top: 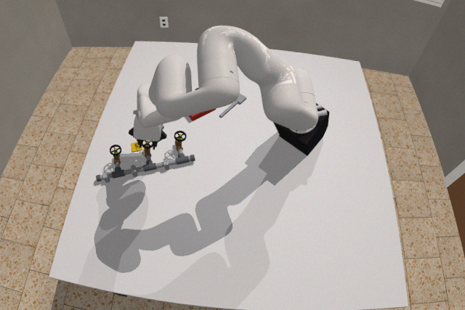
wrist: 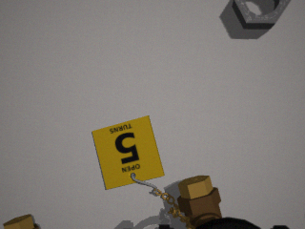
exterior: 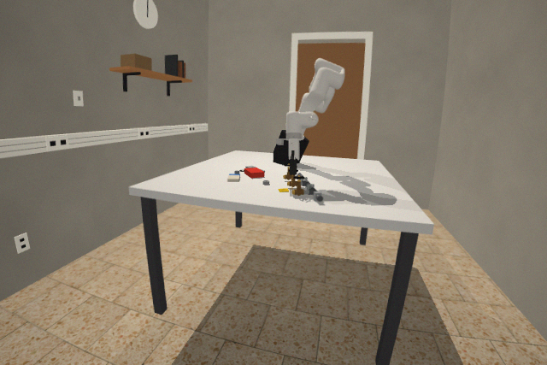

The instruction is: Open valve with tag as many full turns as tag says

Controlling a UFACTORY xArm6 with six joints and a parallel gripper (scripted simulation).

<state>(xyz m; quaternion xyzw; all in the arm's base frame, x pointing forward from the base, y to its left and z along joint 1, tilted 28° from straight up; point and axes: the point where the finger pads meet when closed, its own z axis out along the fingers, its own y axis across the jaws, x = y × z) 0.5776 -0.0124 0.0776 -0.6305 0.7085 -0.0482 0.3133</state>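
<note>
My gripper is now 60 mm short of the yellow tag, 30 mm to the left of it and 80 mm above it. From my hand the other things lie so: red box 200 mm behind, 230 mm to the right, 70 mm below; then grey nut 30 mm behind, 140 mm to the right, 80 mm below; then blue block 80 mm behind, 320 mm to the right, 80 mm below.
</note>
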